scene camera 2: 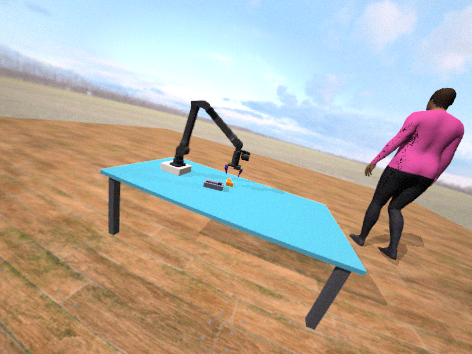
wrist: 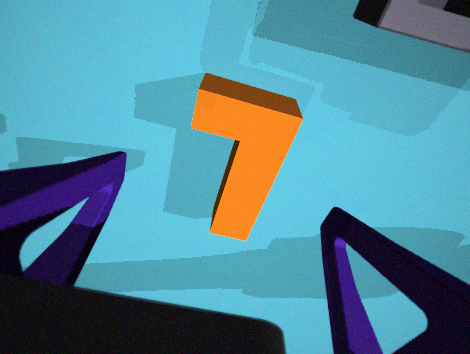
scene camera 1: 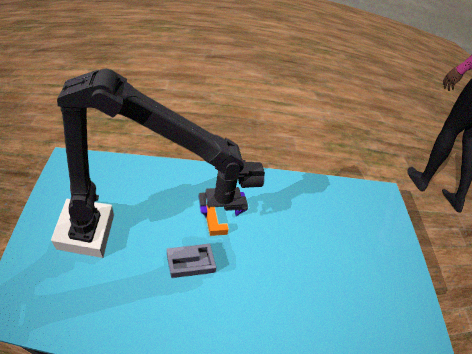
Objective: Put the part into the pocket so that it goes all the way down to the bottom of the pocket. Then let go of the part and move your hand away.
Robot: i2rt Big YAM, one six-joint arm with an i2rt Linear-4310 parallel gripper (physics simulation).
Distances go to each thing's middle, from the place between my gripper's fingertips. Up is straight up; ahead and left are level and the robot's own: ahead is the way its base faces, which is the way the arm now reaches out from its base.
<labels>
The orange L-shaped part (wrist: 263, 124) lies 60 mm below my hand, 30 mm to the left of it and 10 mm behind it. Round my hand: grey pocket block (scene camera 1: 193, 260) (140 mm to the right, 80 mm behind, 60 mm below).
</labels>
